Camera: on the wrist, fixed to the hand. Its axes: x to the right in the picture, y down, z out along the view.
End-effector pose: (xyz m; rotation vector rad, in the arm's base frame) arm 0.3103 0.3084 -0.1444 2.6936 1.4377 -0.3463
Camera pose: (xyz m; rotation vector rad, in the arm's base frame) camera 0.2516 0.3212 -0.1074 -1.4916 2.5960 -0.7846
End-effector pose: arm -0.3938 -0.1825 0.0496 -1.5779 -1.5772 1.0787
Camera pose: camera -0.3929 -0.2053 0.1164 1.8772 -1.8409 -0.4587
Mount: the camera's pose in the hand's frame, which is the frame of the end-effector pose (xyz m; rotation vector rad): -0.0296 -0.0574 -0.0284 0.0404 0.8113 3.0334
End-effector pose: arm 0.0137 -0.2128 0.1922 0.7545 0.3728 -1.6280
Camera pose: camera -0.0328 -0.1609 0.1810 0.7907 -0.3821 1.5308
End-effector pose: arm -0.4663 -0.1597 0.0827 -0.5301 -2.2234 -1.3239
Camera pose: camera -0.4685 -0.2132 0.0367 -1.4787 0.5495 0.4463
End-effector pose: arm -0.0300 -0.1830 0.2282 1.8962 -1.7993 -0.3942
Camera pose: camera 0.0309 -0.1490 0.2177 -1.5817 -1.6186 1.1302
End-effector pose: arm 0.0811 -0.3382 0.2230 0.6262 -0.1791 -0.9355
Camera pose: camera 0.0351 -0.3274 0.1706 0.1078 -0.1847 2.2058
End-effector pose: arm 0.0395 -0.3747 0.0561 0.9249 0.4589 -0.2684
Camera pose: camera -0.0175 -0.3839 0.0156 0.7731 -0.6194 2.8504
